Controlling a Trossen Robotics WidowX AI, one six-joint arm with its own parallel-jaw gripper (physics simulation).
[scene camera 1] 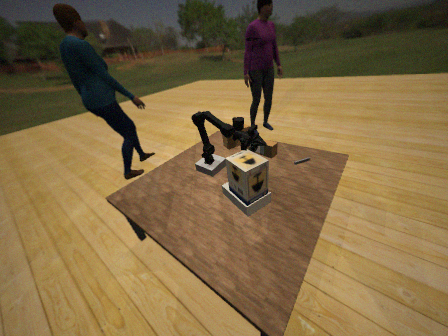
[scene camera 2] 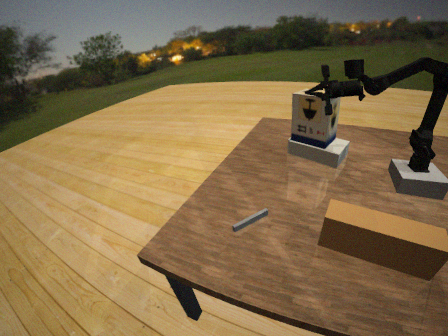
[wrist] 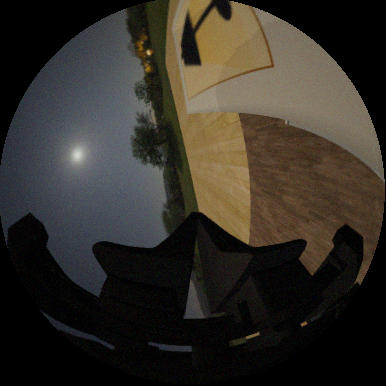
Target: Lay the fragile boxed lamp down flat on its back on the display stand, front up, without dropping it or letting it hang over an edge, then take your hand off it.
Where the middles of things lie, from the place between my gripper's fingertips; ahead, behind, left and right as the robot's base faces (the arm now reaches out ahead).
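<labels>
My gripper is 28 cm above the display stand (scene camera 2: 333,155), and it's also 12 cm to the left of the stand and 9 cm past it.
</labels>
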